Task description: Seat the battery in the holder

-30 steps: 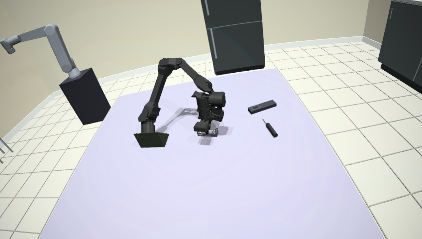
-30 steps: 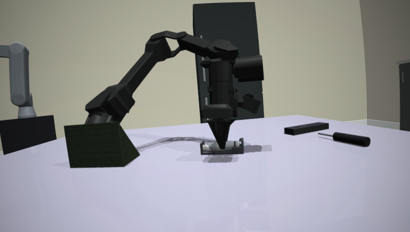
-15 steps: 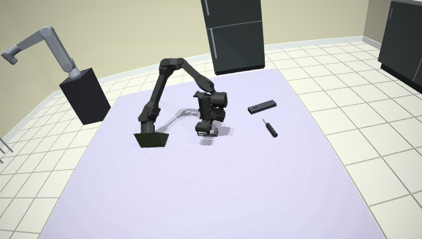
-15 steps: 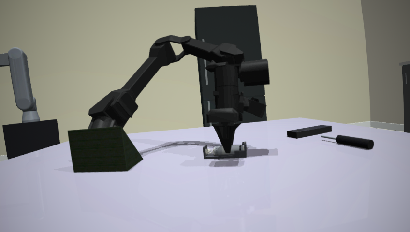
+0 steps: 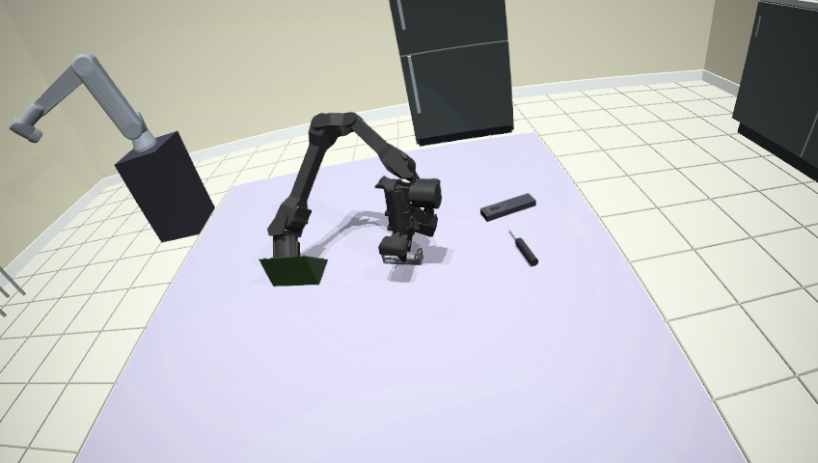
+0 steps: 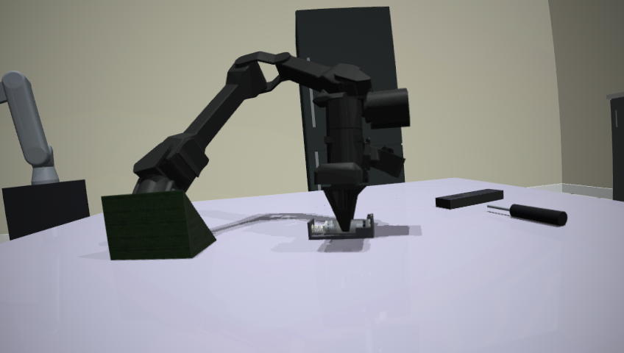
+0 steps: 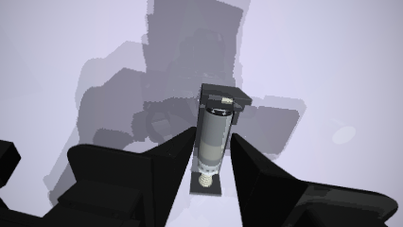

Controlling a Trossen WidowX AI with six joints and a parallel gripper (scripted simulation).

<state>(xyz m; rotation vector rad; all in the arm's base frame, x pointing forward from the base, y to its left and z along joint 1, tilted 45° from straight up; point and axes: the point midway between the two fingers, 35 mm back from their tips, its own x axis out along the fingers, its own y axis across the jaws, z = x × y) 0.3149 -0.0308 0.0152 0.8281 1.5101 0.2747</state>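
The battery lies 1 cm above my gripper tip. The rest, counted from my gripper tip: black screwdriver: 29 cm ahead, 2 cm to the right; then flat black bar: 31 cm ahead, 14 cm to the left.
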